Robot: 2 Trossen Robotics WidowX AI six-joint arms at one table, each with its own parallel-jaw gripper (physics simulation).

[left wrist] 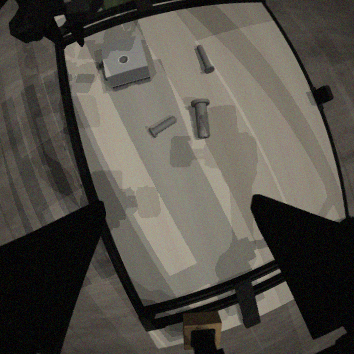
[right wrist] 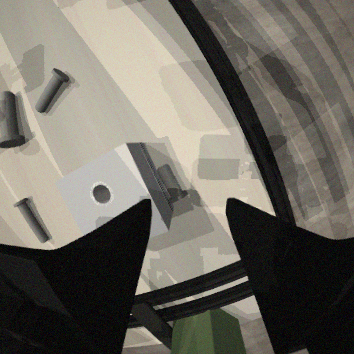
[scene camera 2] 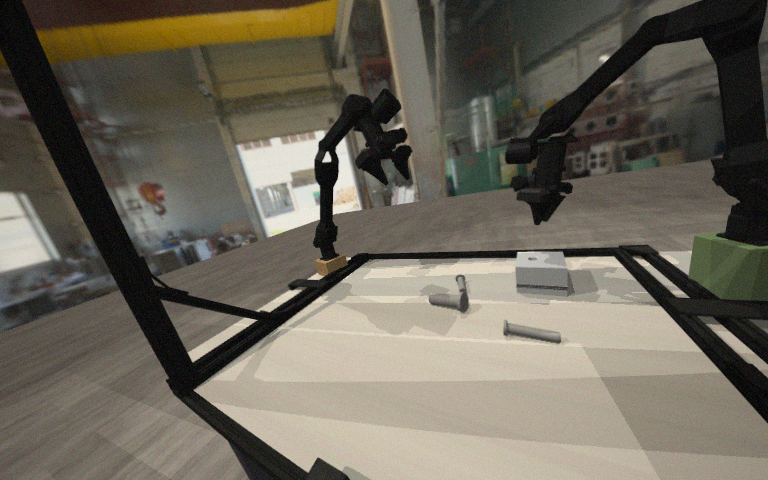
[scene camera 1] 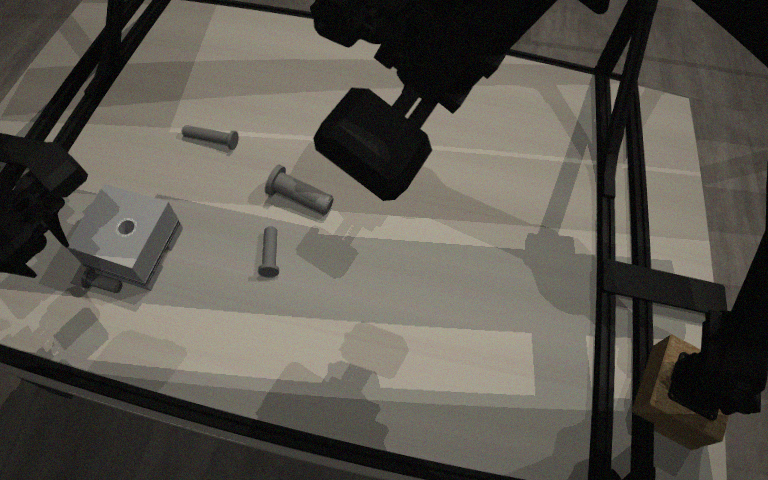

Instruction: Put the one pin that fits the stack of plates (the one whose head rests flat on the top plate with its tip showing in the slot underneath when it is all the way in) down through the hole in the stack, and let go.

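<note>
The stack of plates (scene camera 1: 154, 244) (scene camera 2: 542, 272) (left wrist: 131, 75) (right wrist: 80, 182) stands with its round hole facing up, and no pin shows in it. A small dark pin (scene camera 1: 104, 282) (right wrist: 169, 176) lies against its side, mostly hidden in the left wrist view. A thick pin (scene camera 1: 300, 193) (scene camera 2: 446, 301) (left wrist: 201, 120) (right wrist: 11, 119), a short thin pin (scene camera 1: 270, 249) (scene camera 2: 461, 284) (left wrist: 163, 126) (right wrist: 51, 93) and a longer thin pin (scene camera 1: 208, 137) (scene camera 2: 532, 332) (left wrist: 204, 58) (right wrist: 34, 221) lie apart. My right gripper (scene camera 2: 540, 219) (right wrist: 188, 205) is partly open, empty, above the stack's side. My left gripper (scene camera 2: 397, 181) (left wrist: 178, 205) is wide open, empty, high up.
A black frame (scene camera 1: 243, 427) (scene camera 2: 498, 253) (left wrist: 75, 132) (right wrist: 235, 95) edges the table. A wooden block (scene camera 1: 659, 390) (scene camera 2: 331, 264) (left wrist: 202, 320) is under the left arm's base; a green block (scene camera 2: 719, 266) (right wrist: 205, 332) is under the right arm's base.
</note>
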